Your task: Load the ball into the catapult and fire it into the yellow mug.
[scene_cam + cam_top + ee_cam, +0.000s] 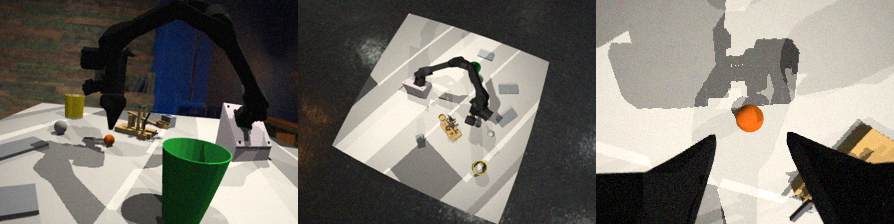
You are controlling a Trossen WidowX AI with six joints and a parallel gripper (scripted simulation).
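My gripper tip is 40 mm above the orange ball. Also, from my gripper tip: wooden catapult: 120 mm to the right, 110 mm behind; then white ball: 170 mm ahead, 50 mm to the right, 30 mm below; then green cup: 300 mm to the left, 140 mm behind, 30 mm below.
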